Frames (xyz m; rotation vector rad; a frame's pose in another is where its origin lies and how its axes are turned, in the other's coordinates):
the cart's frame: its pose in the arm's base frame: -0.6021 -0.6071 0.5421 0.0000 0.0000 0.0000
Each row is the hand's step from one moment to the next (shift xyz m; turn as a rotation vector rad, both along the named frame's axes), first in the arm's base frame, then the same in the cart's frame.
Working: the arm's base frame: its pose in the cart's frame: 0.6021 0.6071 -0.5421 0.0000 0.0000 0.0000

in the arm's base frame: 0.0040 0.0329 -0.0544 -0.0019 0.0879 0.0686
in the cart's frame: 0.0040 0.0329 -0.0544 -0.0019 0.0879 0.0686
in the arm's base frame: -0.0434 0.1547 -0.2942 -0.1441 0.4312 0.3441
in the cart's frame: -0.0434 0.1547 -0.2942 -0.1441 0.4312 0.3441
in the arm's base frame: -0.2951 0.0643 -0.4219 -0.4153 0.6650 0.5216
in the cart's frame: -0.2951 0.0643 -0.4219 -0.4153 0.6650 0.5216
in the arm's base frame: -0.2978 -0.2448 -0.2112 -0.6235 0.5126 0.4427
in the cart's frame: -0.2978 -0.2448 -0.2112 -0.6235 0.5126 0.4427
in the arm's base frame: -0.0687 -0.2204 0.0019 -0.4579 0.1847 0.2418
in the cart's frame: -0.0687 -0.2204 0.0019 -0.4579 0.1847 0.2418
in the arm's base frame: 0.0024 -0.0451 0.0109 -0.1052 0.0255 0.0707
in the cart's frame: 0.0024 -0.0451 0.0109 -0.1052 0.0255 0.0707
